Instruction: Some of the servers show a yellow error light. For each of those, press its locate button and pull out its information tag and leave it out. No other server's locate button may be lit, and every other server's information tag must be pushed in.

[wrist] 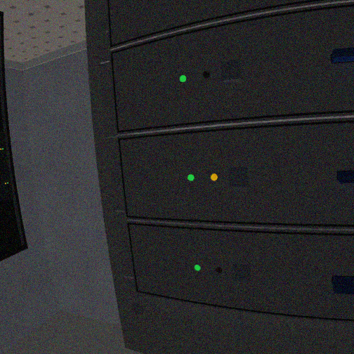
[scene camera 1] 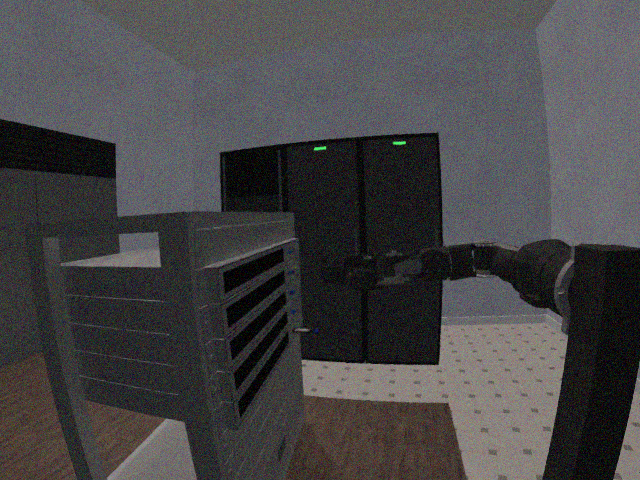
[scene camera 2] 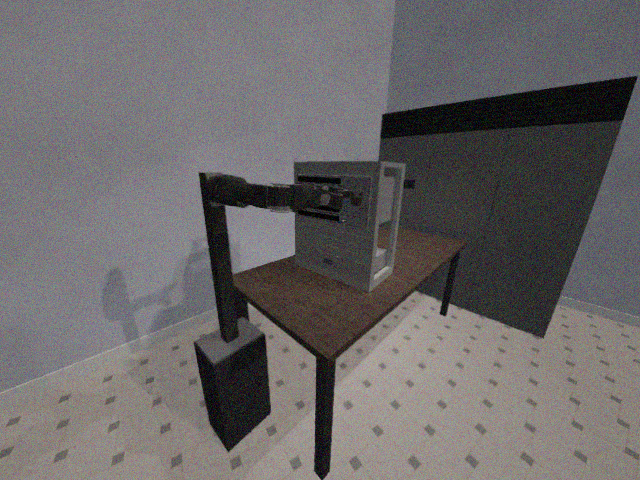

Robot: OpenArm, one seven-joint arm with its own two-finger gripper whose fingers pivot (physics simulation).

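The rack's servers (scene camera 1: pixel 258 304) face my arm. The wrist view is upside down and shows three server fronts. The middle one (wrist: pixel 165 180) has a green light, a yellow error light (wrist: pixel 214 177) and an unlit locate button (wrist: pixel 239 176). Its blue tag (wrist: pixel 345 176) shows at the right edge and looks pushed in. The servers above and below it there have green lights, dark error lights, unlit buttons and blue tags (wrist: pixel 343 55) (wrist: pixel 343 284). In scene camera 1 the lowest server's tag (scene camera 1: pixel 305 329) sticks out. My gripper (scene camera 1: pixel 345 268) (scene camera 2: pixel 355 197) is open, in front of the rack, apart from it.
The rack's grey case (scene camera 2: pixel 333 242) stands on a brown table (scene camera 2: pixel 330 315). Tall black cabinets (scene camera 1: pixel 400 206) stand behind the gripper in scene camera 1. A large grey cabinet (scene camera 2: pixel 496 206) stands beyond the table. The arm's black post (scene camera 2: pixel 222 279) stands at the table's near end.
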